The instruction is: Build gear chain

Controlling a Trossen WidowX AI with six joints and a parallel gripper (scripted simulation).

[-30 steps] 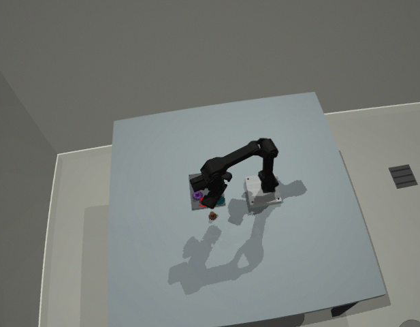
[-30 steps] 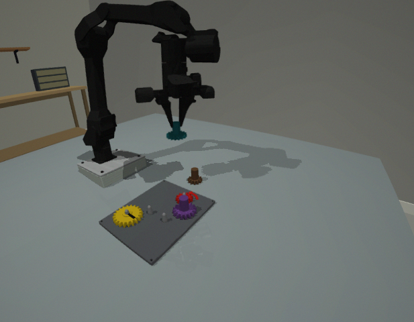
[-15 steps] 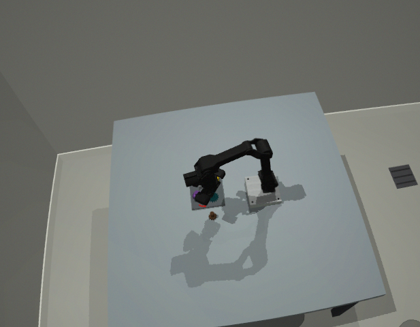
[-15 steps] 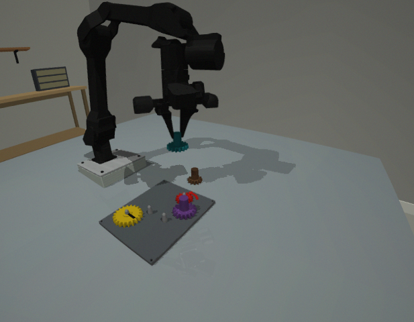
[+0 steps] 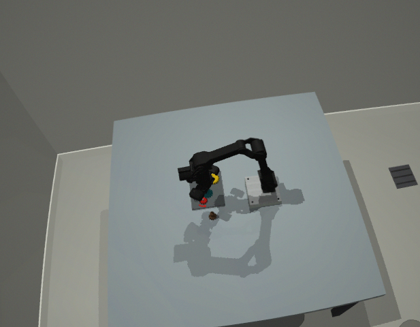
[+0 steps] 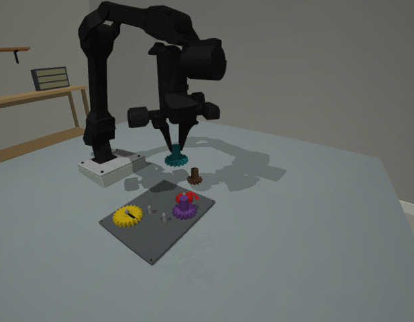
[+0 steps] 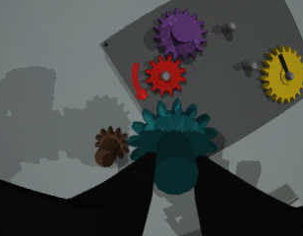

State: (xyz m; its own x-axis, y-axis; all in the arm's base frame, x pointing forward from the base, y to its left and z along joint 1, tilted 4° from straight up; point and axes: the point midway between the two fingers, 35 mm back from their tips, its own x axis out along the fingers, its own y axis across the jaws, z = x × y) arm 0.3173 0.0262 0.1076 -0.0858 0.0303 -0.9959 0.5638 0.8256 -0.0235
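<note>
Now: gripper tip 100 mm above the purple gear, 60 mm short of it and 50 mm to the left of it. From my gripper tip the other things lie so: red gear (110 mm below, 30 mm ahead, 10 mm to the right); then teal gear (10 mm below); then red arrow (120 mm below, 40 mm ahead, 10 mm to the left).
</note>
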